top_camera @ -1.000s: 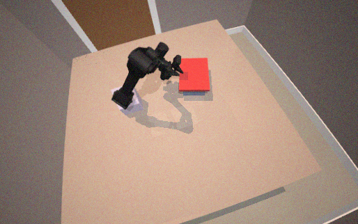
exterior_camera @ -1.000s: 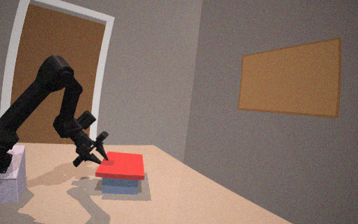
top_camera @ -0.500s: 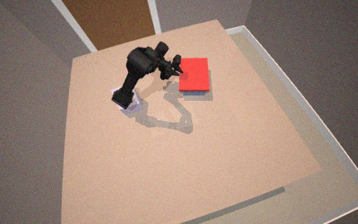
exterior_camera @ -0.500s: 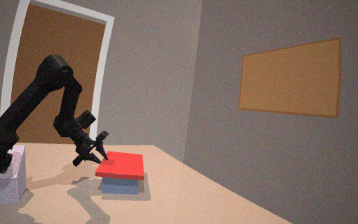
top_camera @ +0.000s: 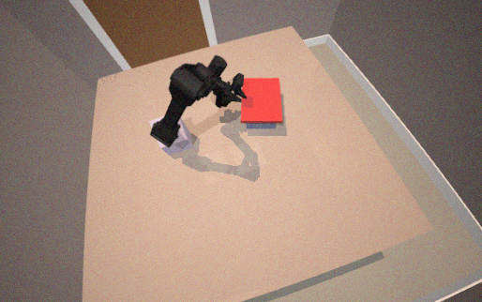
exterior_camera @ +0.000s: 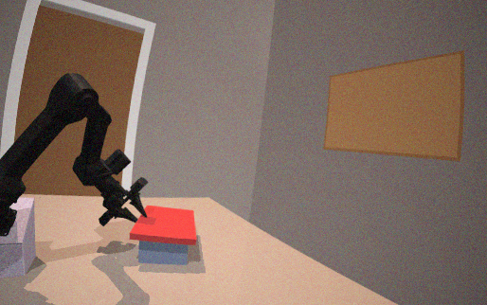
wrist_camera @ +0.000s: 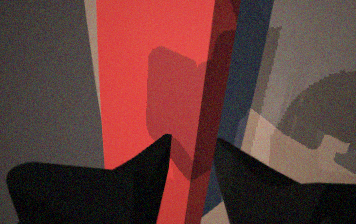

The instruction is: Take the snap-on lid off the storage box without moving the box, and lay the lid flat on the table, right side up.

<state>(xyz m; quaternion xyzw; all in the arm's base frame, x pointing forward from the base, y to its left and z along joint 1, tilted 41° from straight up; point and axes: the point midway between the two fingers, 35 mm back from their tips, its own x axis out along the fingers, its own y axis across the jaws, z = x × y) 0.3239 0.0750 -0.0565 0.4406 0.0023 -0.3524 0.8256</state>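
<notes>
Now: the red lid 7 cm ahead of my gripper tip and 2 cm to the right of it. Also, from my gripper tip: box: 7 cm ahead, 4 cm below, 2 cm to the right.
</notes>
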